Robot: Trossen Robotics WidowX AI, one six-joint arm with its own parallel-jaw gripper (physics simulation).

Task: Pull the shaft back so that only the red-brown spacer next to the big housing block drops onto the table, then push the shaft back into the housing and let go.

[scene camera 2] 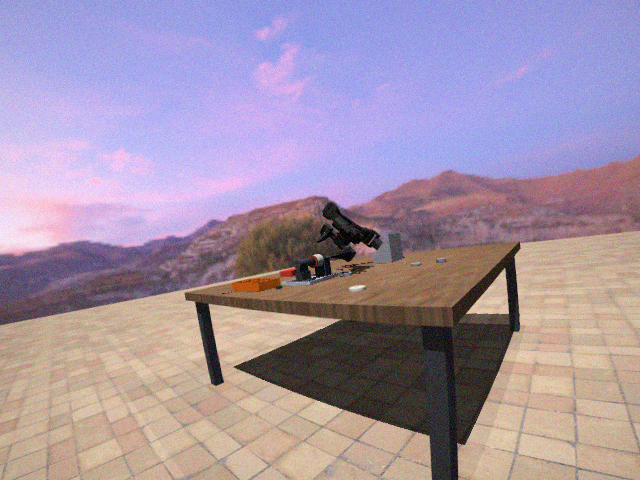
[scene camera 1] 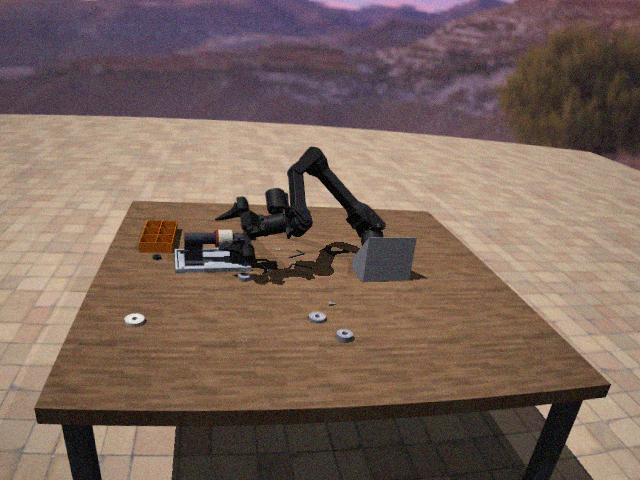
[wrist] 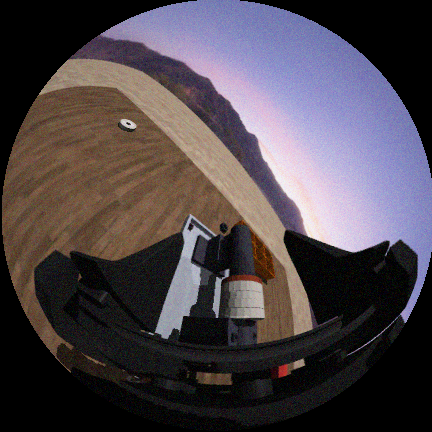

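Seen in the pictures: gripper, fingertip midpoint: (scene camera 2: 324, 249) (scene camera 1: 217, 233) (wrist: 234, 236); arm's base, origin of the base link: (scene camera 2: 382, 248) (scene camera 1: 374, 250).
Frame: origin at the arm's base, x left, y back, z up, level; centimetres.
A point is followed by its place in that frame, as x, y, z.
Note:
The red-brown spacer (scene camera 1: 217, 237) {-9.7, -48.3, 1.8} (scene camera 2: 313, 259) {-10.4, -48.6, 1.7} (wrist: 244, 278) {-10.0, -48.1, 2.3} shows as a thin ring between the dark housing cylinder (scene camera 1: 199, 238) (wrist: 241, 250) and a wider white ring (scene camera 1: 225, 237) {-9.5, -45.9, 1.8} (scene camera 2: 318, 259) {-9.3, -47.4, 1.0} (wrist: 242, 299) {-9.8, -45.6, 2.1}. These parts are above a pale base plate (scene camera 1: 179, 268) (wrist: 182, 287). The shaft inside the rings is hidden. A dark support block (wrist: 243, 331) shows below the white ring in the wrist view. My gripper (scene camera 1: 223, 230) {-4.3, -49.2, 5.1} (scene camera 2: 325, 248) {-4.3, -49.2, 5.1} (wrist: 234, 236) {-4.3, -49.2, 5.1} is open and empty, its fingers spread wide around the line of the rings, apart from them.
An orange divided tray (scene camera 1: 156, 248) {-20.5, -66.7, -5.9} (scene camera 2: 248, 286) {-28.6, -71.4, -5.5} stands beyond the fixture. A small dark piece (scene camera 1: 157, 256) {-15.0, -66.5, -6.3} (wrist: 224, 227) {-16.6, -67.1, -7.1} lies near it. A grey washer (scene camera 1: 244, 276) {1.9, -41.6, -6.1} lies beside the fixture. A white disc (scene camera 1: 134, 319) {21.5, -73.2, -7.2} (wrist: 127, 125) {21.1, -71.8, -6.4}, grey washers (scene camera 1: 317, 316) {25.5, -26.3, -7.1} and a grey wedge (scene camera 1: 390, 259) {7.3, 2.2, 0.1} are farther off.

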